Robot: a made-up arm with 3 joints.
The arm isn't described. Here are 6 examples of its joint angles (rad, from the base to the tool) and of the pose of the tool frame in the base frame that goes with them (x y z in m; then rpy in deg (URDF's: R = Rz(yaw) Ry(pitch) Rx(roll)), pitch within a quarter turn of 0, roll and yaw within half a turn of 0).
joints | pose
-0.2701 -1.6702 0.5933 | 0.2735 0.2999 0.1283 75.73 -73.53 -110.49
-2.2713 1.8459 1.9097 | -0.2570 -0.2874 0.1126 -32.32 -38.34 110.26
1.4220 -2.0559 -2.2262 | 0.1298 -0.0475 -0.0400 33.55 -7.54 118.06
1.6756 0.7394 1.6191 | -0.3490 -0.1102 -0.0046 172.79 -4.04 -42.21
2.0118 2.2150 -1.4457 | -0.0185 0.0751 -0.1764 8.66 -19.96 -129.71
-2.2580 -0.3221 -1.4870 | -0.1489 -0.0704 0.4492 -146.90 11.58 -14.47
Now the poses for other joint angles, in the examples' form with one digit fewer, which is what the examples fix.
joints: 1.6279 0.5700 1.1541
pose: -0.331 -0.165 -0.055 -158.9 -1.8 -32.6
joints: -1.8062 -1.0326 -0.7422
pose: 0.027 0.120 0.519 139.5 11.6 -58.5
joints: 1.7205 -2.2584 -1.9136
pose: 0.143 -0.078 -0.055 25.1 6.6 129.7
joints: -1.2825 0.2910 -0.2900
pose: -0.243 0.222 0.435 90.8 4.7 16.0
